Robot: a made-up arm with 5 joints. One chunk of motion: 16 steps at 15 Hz.
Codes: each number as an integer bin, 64 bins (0 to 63) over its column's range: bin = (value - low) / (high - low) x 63, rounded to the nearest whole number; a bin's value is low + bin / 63 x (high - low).
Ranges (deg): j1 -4..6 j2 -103..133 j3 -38..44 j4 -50..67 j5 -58..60
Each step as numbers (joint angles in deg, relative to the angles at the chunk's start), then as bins.
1 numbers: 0.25 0.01 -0.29 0.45 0.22
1 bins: 27 27 29 27 31
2 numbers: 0.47 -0.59 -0.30 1.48 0.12
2 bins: 28 27 29 28 31
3 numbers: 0.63 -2.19 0.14 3.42 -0.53
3 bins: 29 27 29 29 31
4 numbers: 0.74 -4.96 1.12 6.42 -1.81
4 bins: 30 26 30 30 30
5 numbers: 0.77 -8.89 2.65 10.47 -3.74
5 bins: 30 25 31 33 29
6 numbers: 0.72 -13.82 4.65 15.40 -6.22
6 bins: 30 24 33 35 28
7 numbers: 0.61 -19.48 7.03 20.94 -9.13
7 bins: 29 22 35 38 26
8 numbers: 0.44 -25.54 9.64 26.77 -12.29
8 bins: 28 21 37 41 24
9 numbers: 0.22 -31.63 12.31 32.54 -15.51
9 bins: 27 19 39 44 23
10 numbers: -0.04 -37.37 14.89 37.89 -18.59
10 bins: 25 18 41 47 21
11 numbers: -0.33 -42.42 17.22 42.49 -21.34
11 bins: 23 16 42 50 20
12 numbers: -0.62 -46.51 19.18 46.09 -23.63
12 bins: 21 15 44 52 18
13 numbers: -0.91 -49.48 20.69 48.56 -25.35
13 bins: 19 14 45 53 17
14 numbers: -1.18 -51.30 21.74 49.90 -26.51
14 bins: 18 14 46 54 17
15 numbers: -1.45 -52.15 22.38 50.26 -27.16
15 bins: 16 14 46 54 16
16 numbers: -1.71 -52.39 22.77 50.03 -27.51
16 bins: 14 14 47 54 16
